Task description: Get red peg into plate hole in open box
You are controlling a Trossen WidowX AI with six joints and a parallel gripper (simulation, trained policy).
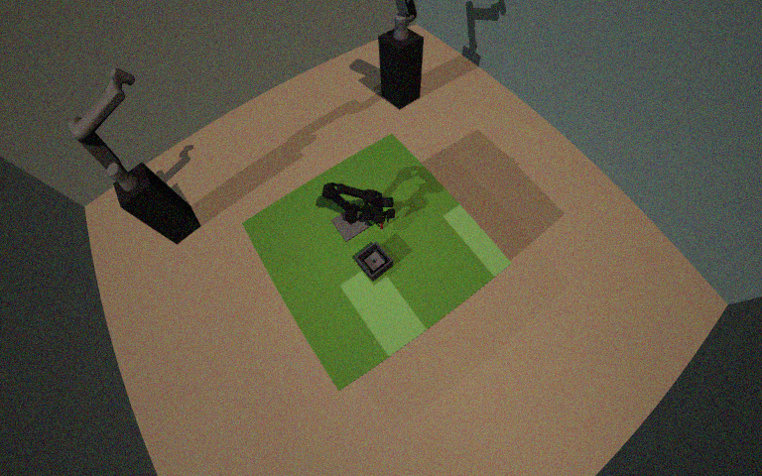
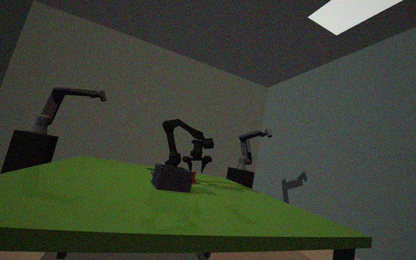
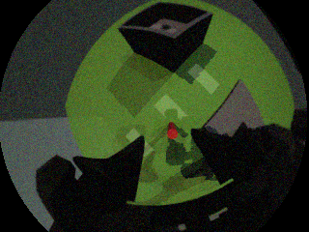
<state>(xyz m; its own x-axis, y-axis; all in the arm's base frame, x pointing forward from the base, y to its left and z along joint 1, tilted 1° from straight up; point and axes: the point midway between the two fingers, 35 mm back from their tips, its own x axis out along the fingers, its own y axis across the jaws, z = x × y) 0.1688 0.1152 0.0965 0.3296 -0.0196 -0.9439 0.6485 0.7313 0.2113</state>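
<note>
My gripper tip is 1 cm to the left of the small red peg and 3 cm above it. The rest, counted from my gripper tip: dark box: 16 cm ahead, 19 cm to the right, 5 cm below.
</note>
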